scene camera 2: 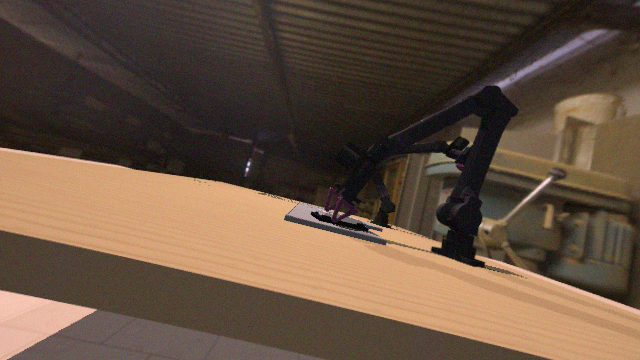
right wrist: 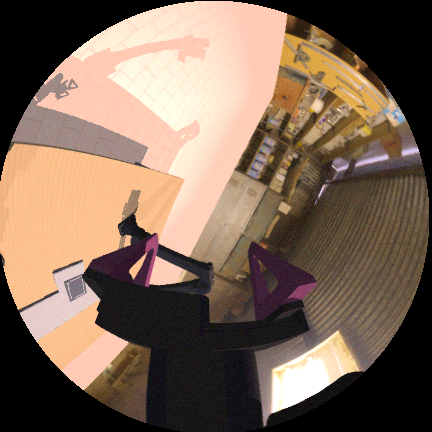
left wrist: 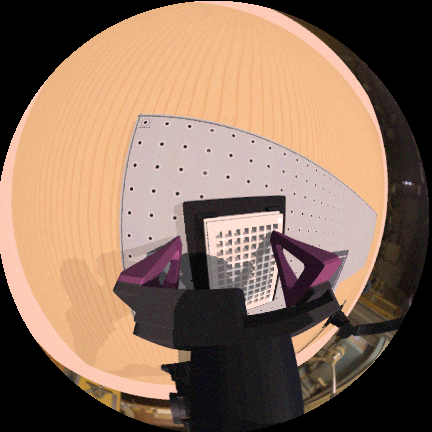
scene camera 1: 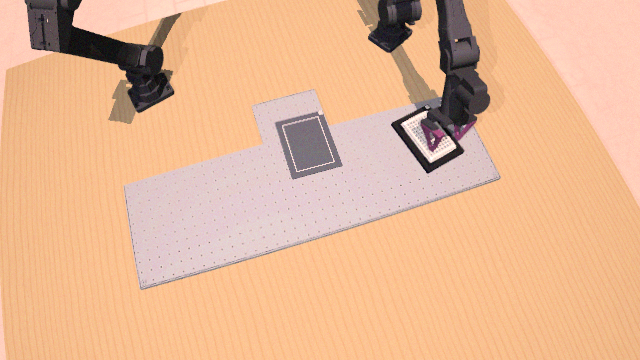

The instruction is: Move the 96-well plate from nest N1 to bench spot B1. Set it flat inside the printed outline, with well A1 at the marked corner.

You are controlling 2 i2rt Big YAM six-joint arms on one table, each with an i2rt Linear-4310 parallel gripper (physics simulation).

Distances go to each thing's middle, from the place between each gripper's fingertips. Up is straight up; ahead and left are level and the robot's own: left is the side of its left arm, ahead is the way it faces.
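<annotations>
With the white well plate [scene camera 1: 412, 127] as my reference, my left hand is 4 cm past it and 3 cm to the left of it. I also see the dark rectangle with white outline [scene camera 1: 306, 140], which from my left hand is 33 cm to the right, 11 cm behind and 2 cm below.
As for my right hand, it is 62 cm short of the dark rectangle with white outline, 6 cm to the right of it and 44 cm above it. The white well plate, counted from my right hand, is 69 cm ahead, 36 cm to the left and 42 cm below.
</annotations>
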